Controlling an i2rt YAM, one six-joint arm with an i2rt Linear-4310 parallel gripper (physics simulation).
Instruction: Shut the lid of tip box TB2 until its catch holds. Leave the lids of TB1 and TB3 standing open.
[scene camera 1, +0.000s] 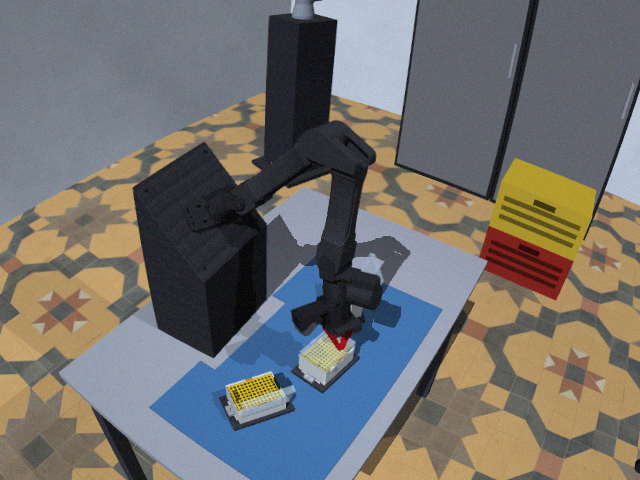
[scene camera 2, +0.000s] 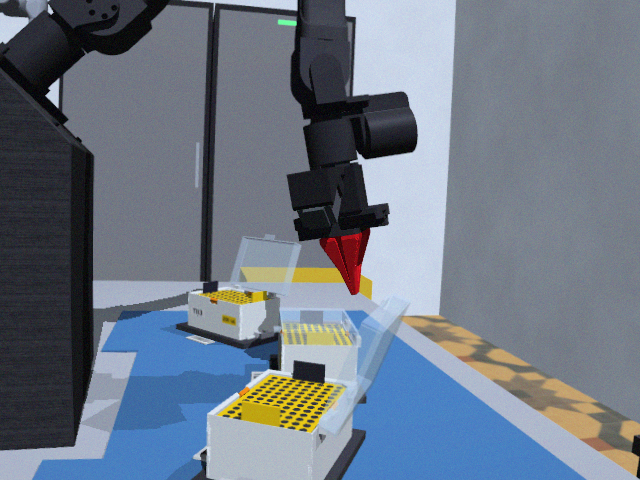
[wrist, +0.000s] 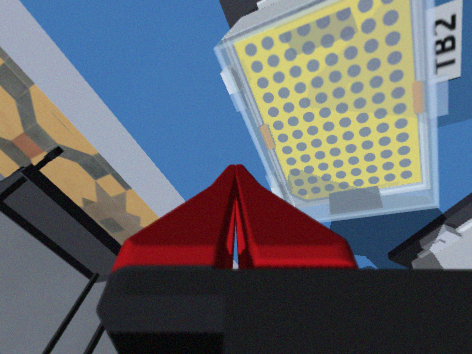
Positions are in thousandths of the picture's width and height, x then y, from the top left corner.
Labels:
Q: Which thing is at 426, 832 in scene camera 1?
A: A clear lid.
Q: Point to my gripper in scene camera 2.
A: At 555, 611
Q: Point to my gripper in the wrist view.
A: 499, 499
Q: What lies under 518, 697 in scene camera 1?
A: My gripper.

